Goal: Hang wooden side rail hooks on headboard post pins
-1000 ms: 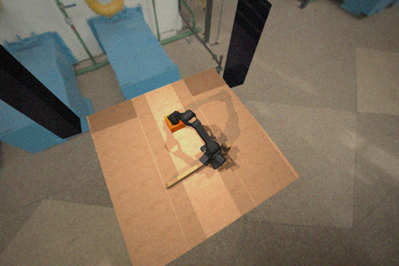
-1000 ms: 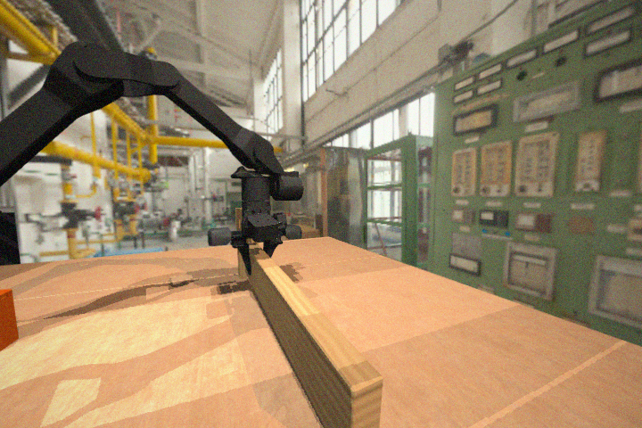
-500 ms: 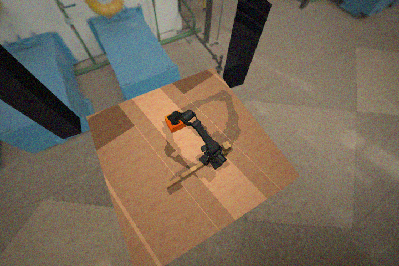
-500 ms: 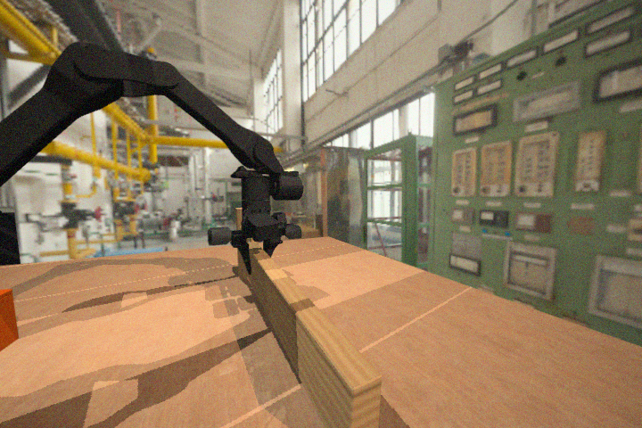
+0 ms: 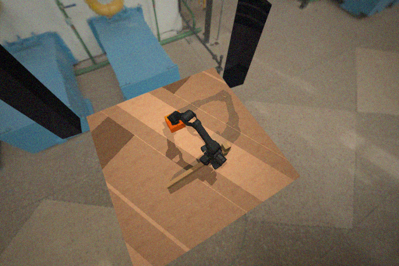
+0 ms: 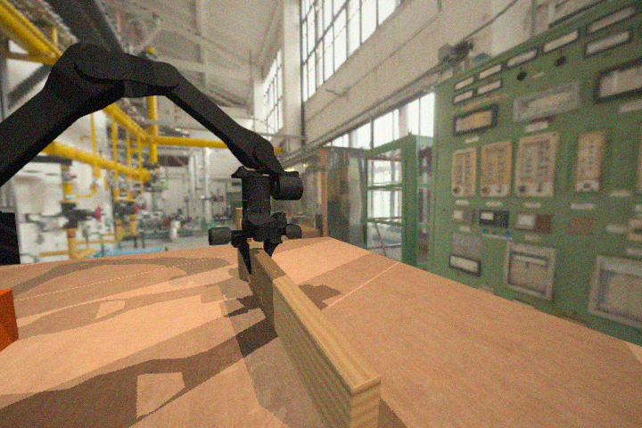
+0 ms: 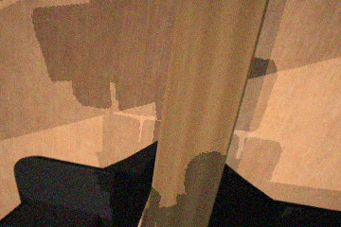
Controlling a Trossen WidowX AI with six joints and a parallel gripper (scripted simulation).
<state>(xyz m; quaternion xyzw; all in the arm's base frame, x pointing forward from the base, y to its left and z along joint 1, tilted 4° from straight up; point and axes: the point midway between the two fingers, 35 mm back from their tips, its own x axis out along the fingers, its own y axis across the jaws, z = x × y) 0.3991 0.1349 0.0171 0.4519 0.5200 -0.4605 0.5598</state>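
Now: the wooden headboard post 120 mm to the left of my gripper tip, 40 mm above it and 20 mm behind it.
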